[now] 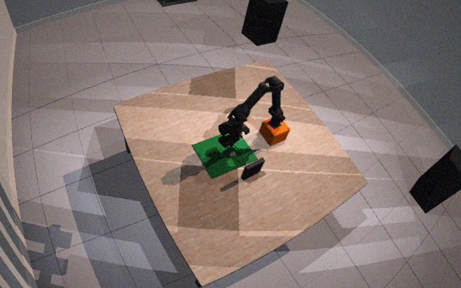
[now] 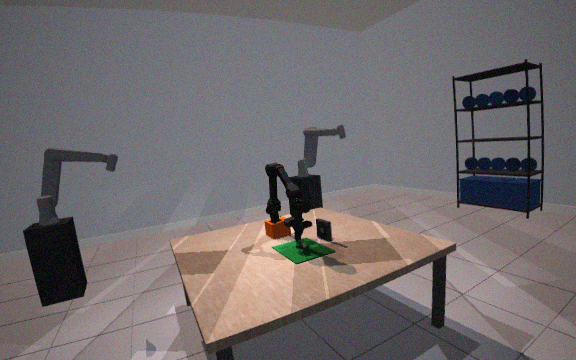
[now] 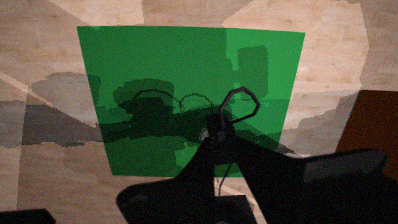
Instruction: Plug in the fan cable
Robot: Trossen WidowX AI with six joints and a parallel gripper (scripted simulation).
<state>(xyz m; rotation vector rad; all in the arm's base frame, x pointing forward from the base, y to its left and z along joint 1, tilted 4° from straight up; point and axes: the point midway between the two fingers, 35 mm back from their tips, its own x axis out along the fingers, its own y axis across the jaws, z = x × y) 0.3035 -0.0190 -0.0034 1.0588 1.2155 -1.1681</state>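
My gripper tip is 3 cm short of the green board, 1 cm to the left of it and 8 cm above it. The rest, counted from my gripper tip: black fan 1 cm behind, 18 cm to the left, 1 cm below; then dark plug 1 cm to the right, 1 cm above.
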